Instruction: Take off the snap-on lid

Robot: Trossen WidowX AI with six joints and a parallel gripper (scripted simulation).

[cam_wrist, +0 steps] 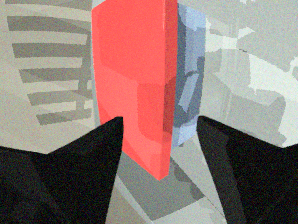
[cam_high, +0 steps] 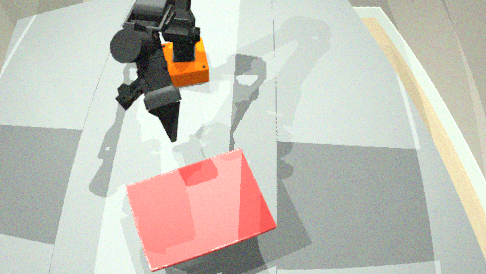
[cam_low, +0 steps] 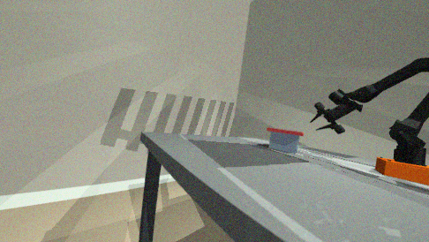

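Right now the red lid is 12 cm ahead of my gripper tip, 5 cm below it and 4 cm to the left of it. Also, from my gripper tip: storage box: 12 cm ahead, 10 cm below, 4 cm to the left.
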